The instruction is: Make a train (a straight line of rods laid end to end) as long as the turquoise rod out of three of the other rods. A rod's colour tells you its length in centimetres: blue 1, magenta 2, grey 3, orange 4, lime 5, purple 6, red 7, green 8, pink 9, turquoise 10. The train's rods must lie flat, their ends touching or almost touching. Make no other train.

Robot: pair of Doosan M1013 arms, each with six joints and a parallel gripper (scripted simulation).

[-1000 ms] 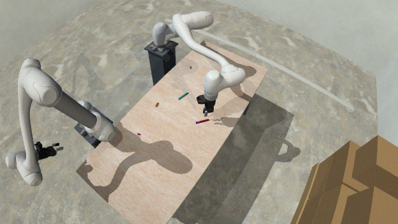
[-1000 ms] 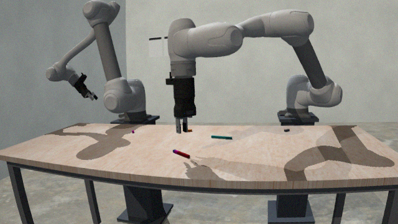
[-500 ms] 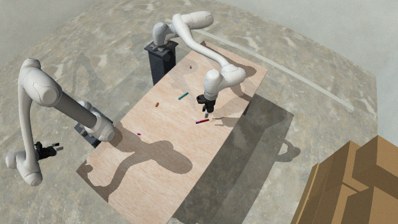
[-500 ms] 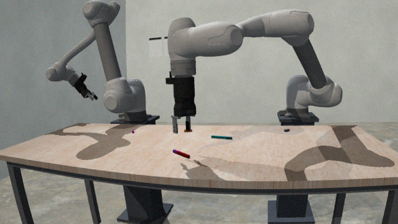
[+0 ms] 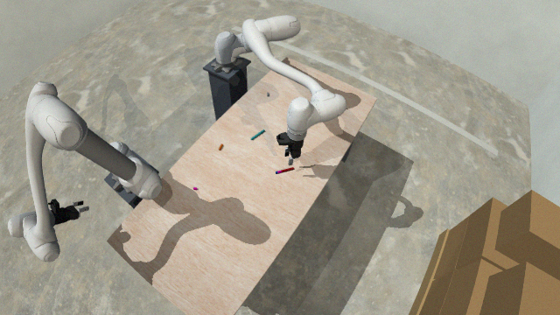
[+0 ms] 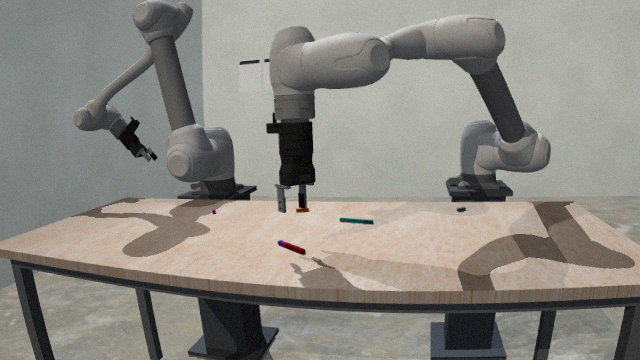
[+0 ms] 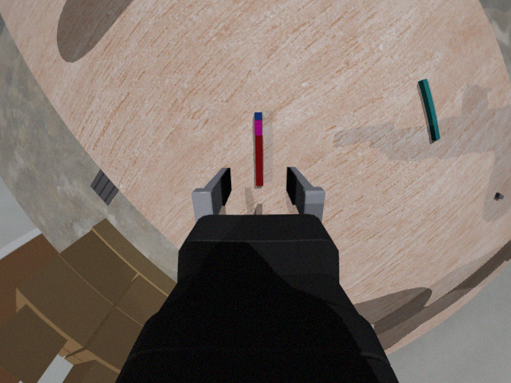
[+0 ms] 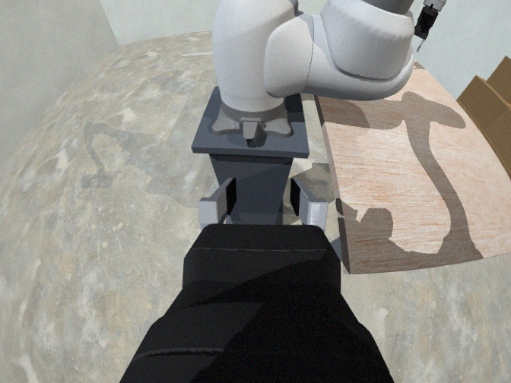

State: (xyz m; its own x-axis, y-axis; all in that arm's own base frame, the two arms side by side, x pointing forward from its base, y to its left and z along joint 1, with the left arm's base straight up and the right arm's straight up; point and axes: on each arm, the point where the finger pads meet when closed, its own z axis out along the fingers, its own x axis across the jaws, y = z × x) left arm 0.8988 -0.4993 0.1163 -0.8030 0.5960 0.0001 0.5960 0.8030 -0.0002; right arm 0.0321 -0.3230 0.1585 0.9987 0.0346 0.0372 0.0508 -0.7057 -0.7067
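Note:
Now: left hand 110 mm above the red rod. The rest, counted from my left hand: turquoise rod: 250 mm behind, 140 mm to the left, 110 mm below; then orange rod: 400 mm behind, 110 mm below, 30 mm to the right; then blue rod: 110 mm below, 40 mm to the right, 40 mm behind.

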